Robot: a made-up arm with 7 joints.
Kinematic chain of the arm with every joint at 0, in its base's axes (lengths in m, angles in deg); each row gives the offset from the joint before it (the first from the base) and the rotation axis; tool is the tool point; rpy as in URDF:
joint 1: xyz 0 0 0.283 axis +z
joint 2: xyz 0 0 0 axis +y
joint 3: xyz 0 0 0.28 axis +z
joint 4: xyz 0.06 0 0 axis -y
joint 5: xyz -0.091 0 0.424 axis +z
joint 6: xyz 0 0 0 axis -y
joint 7: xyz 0.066 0 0 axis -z
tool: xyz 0 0 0 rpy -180 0 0
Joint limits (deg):
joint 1: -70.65..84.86
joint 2: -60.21..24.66
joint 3: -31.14..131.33
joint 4: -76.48..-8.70
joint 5: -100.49..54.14
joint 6: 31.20..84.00
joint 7: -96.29..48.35
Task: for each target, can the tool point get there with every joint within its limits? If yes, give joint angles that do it. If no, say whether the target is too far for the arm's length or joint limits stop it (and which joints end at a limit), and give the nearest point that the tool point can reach.
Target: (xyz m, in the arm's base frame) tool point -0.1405 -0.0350 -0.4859
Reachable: no: joint limits stop it (at a limit: joint 2, joint 3, joint 4, joint 6) | nearest point -0.6310 -0.1572 0.1924 | short by 0.846 m
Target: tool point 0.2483 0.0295 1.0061
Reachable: yes | joints 1.83 7.22 7.46 -17.84 1.50 52.16 -32.24
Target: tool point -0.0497 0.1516 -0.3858
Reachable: no: joint limits stop it (at a limit: joint 2, joint 3, joint 4, joint 6) | nearest point -0.2025 0.6176 0.1926 | short by 0.758 m
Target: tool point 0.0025 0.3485 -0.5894
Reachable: no: too far | nearest point 0.0047 0.6517 0.1916 | short by 0.838 m
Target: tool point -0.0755 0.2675 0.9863
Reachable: yes | joints -15.53 -23.54 63.16 -33.96 -34.60 47.50 33.04
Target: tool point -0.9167 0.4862 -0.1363
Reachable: no: too far | nearest point -0.6103 0.3237 0.2075 | short by 0.488 m
